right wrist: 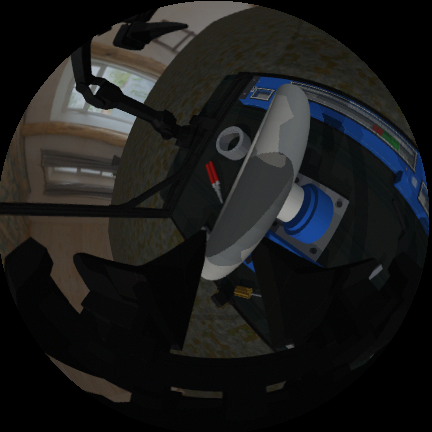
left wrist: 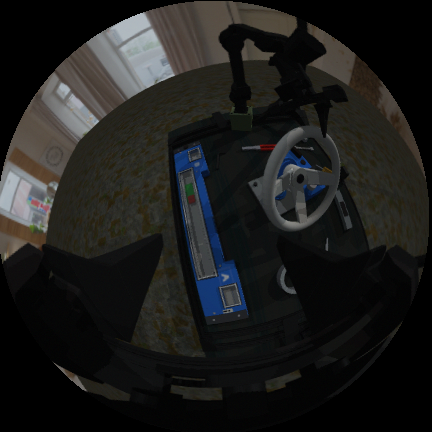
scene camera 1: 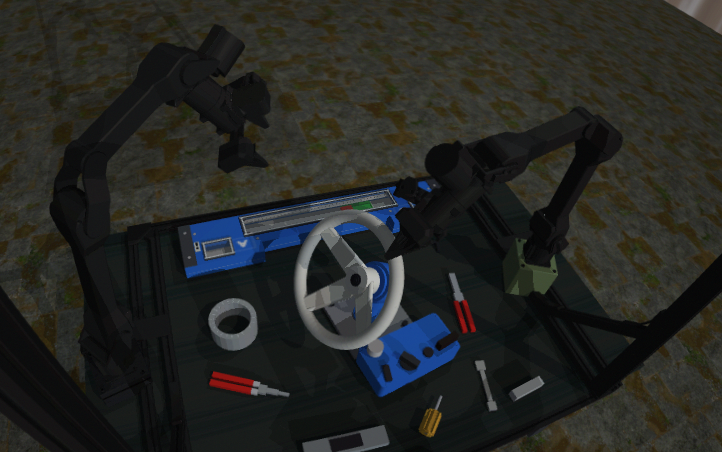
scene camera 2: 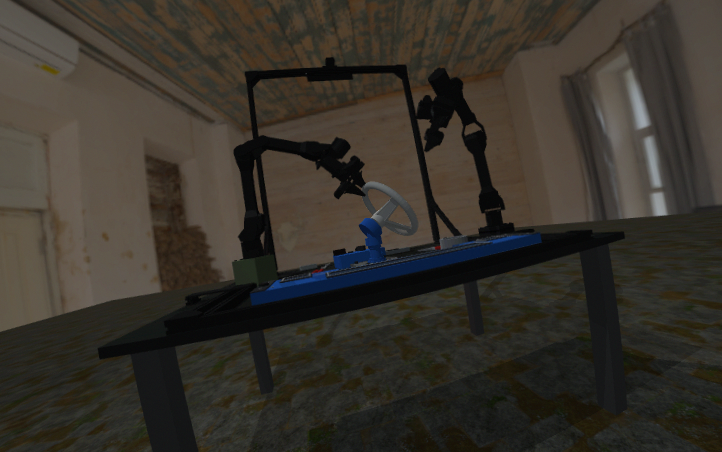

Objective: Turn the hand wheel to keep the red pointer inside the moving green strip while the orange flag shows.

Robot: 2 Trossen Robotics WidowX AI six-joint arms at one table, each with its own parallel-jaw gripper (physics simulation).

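Frame: origin at the left arm's base, x back, y down, z right, level; millimetres.
Where they show: left gripper, between the fingertips: (left wrist: 221,240) (scene camera 1: 267,146) (scene camera 2: 427,143); right gripper, between the fingertips: (left wrist: 317,137) (scene camera 1: 388,257) (scene camera 2: 366,192); left arm's base, origin of its link: (right wrist: 183,134) (scene camera 1: 116,363) (scene camera 2: 495,225); right arm's base, origin of its link: (left wrist: 240,109) (scene camera 1: 536,255) (scene camera 2: 253,257).
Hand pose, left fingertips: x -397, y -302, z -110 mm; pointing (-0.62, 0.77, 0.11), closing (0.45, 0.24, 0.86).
Observation:
Things, the pixels of their top centre, and the offset from my left fingertips. "*": a spot on its surface instead.
- blue panel, a spot on its surface: (scene camera 1: 287,242) (left wrist: 219,242) * dy +341, dx -65, dz -32 mm
- red pointer, a spot on its surface: (scene camera 1: 346,208) (right wrist: 376,127) (left wrist: 191,197) * dy +319, dx -247, dz -45 mm
- blue control box, centre of its top: (scene camera 1: 410,358) dy +289, dx -107, dz +391 mm
- grey ring, centre of its top: (scene camera 1: 232,318) (right wrist: 228,139) (left wrist: 295,277) (scene camera 2: 453,237) dy +311, dx +150, dz +119 mm
- red-handled pliers, centre of its top: (scene camera 1: 249,385) (right wrist: 213,180) dy +349, dx +182, dz +256 mm
- more pliers, centre of its top: (scene camera 1: 460,300) (left wrist: 260,146) dy +349, dx -337, dz +319 mm
- yellow screwdriver, centre of its top: (scene camera 1: 435,411) (right wrist: 246,295) dy +327, dx -95, dz +500 mm
- wrench, centre of its top: (scene camera 1: 486,384) dy +352, dx -240, dz +512 mm
The white hand wheel (scene camera 1: 301,282) (left wrist: 270,185) (right wrist: 295,115) stands tilted on its blue column. My right gripper (scene camera 1: 393,250) (right wrist: 228,236) is shut on the wheel's rim, at the rim's upper right in scene camera 1. My left gripper (scene camera 1: 267,146) (left wrist: 221,240) is open and empty, high beyond the left part of the blue panel (scene camera 1: 287,242) (left wrist: 217,245). In the panel's long window, the red pointer (scene camera 1: 346,208) (left wrist: 191,199) (right wrist: 377,129) lies at the edge of the green strip (scene camera 1: 362,205) (left wrist: 189,189) (right wrist: 390,141), on the strip's left in scene camera 1. I see no orange flag.
A blue control box (scene camera 1: 409,354) stands in front of the wheel. A grey ring (scene camera 1: 216,333) and red-handled pliers (scene camera 1: 232,383) lie left of it; more pliers (scene camera 1: 464,315), a yellow screwdriver (scene camera 1: 430,422) and a wrench (scene camera 1: 485,384) lie nearby. A green block (scene camera 1: 527,281) stands under the right arm.

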